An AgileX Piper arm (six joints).
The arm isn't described. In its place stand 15 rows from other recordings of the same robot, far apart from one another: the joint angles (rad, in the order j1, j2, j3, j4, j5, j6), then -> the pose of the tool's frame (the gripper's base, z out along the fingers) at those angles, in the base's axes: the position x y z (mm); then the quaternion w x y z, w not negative.
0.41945, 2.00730, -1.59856, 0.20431, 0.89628, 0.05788 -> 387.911 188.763 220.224 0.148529 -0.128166 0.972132 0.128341
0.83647, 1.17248, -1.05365, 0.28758, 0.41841, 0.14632 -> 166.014 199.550 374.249 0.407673 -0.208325 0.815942 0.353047
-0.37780, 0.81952, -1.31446, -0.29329, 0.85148, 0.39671 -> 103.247 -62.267 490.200 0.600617 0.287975 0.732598 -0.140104
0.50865, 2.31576, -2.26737, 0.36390, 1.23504, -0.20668 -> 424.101 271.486 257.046 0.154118 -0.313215 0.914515 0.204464
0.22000, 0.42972, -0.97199, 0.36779, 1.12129, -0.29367 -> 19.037 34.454 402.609 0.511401 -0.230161 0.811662 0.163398
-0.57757, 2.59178, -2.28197, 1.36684, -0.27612, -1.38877 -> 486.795 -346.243 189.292 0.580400 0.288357 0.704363 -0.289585
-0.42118, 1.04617, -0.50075, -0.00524, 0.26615, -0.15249 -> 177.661 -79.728 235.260 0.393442 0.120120 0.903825 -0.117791
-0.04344, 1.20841, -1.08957, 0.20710, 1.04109, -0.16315 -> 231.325 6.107 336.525 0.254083 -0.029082 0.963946 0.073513
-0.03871, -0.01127, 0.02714, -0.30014, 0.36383, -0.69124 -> 52.348 -11.609 173.436 0.505971 -0.330511 0.725948 -0.328262
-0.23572, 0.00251, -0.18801, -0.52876, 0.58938, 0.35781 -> 30.867 -33.656 229.347 0.580276 0.141860 0.773969 -0.210066
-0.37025, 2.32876, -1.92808, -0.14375, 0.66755, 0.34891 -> 480.240 -195.062 170.059 0.289234 0.297405 0.907771 -0.062018
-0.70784, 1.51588, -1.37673, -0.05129, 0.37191, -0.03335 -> 270.561 -233.772 378.648 0.498022 0.263697 0.797411 -0.215808
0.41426, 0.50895, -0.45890, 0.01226, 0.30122, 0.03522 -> 100.391 44.504 301.859 0.591449 -0.146106 0.780478 0.140338
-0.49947, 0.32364, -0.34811, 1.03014, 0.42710, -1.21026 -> 81.975 -7.911 289.161 0.658695 -0.017230 0.744934 -0.104395
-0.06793, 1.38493, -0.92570, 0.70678, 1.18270, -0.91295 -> 239.317 38.544 264.815 0.158027 -0.267602 0.908320 0.279951
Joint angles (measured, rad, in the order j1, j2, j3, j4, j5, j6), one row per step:
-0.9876 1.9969 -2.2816 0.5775 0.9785 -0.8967
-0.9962 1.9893 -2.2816 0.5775 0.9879 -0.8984
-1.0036 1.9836 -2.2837 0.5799 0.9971 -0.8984
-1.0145 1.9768 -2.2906 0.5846 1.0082 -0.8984
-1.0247 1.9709 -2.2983 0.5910 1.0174 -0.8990
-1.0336 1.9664 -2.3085 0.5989 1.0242 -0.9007
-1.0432 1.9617 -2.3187 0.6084 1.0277 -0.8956
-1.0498 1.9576 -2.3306 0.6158 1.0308 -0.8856
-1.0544 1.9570 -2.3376 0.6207 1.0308 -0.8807
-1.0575 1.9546 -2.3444 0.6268 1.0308 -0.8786
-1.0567 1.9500 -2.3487 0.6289 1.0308 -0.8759
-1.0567 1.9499 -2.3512 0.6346 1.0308 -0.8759
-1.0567 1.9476 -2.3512 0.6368 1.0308 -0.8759
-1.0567 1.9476 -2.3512 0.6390 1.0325 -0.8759
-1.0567 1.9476 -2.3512 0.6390 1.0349 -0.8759
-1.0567 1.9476 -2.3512 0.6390 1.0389 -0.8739
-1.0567 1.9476 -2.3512 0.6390 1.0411 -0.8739
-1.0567 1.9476 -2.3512 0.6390 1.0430 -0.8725
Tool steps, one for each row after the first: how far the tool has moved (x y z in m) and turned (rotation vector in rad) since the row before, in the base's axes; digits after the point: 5 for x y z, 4 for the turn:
-0.00439 0.00017 0.00276 -0.0022 0.0024 -0.0031
-0.00361 0.00029 0.00262 0.0001 -0.0003 -0.0018
-0.00512 0.00024 0.00445 -0.0027 -0.0040 -0.0035
-0.00466 0.00031 0.00445 -0.0035 -0.0062 -0.0027
-0.00399 0.00047 0.00476 -0.0062 -0.0088 -0.0015
-0.00419 0.00033 0.00511 -0.0023 -0.0149 -0.0059
-0.00322 0.00103 0.00525 -0.0006 -0.0160 -0.0058
-0.00182 -0.00015 0.00245 -0.0004 -0.0097 -0.0043
-0.00154 0.00083 0.00320 -0.0036 -0.0102 -0.0011
-0.00063 0.00208 0.00325 -0.0046 -0.0072 0.0008
0.00011 0.00054 0.00098 0.0002 -0.0057 0.0027
-0.00030 0.00081 0.00106 -0.0010 -0.0028 0.0010
0.00009 0.00021 -0.00003 0.0019 -0.0006 0.0019
0.00000 0.00014 -0.00017 0.0013 0.0015 0.0013
-0.00001 0.00023 -0.00028 0.0039 0.0017 0.0014
0.00000 0.00013 -0.00015 0.0012 0.0014 0.0012
0.00000 0.00011 -0.00013 0.0022 0.0006 0.0005

